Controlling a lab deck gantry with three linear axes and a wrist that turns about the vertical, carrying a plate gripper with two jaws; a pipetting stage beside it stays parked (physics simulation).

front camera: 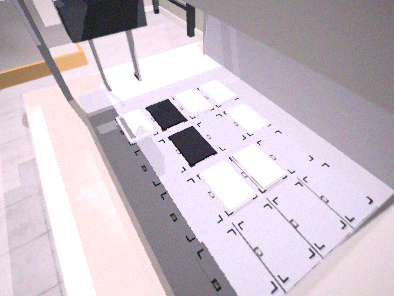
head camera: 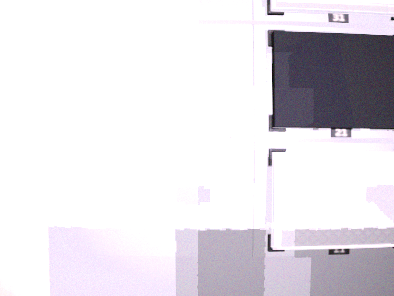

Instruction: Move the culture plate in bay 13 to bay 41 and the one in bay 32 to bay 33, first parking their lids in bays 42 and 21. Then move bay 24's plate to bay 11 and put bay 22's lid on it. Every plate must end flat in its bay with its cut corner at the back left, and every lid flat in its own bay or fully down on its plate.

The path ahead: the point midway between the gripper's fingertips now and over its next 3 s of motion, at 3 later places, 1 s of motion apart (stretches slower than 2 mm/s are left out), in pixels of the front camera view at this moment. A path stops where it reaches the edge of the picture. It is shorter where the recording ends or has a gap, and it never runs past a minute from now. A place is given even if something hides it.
The gripper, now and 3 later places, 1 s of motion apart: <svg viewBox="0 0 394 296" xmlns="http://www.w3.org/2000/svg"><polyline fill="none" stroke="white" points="123,83 189,100 191,113 191,127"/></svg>
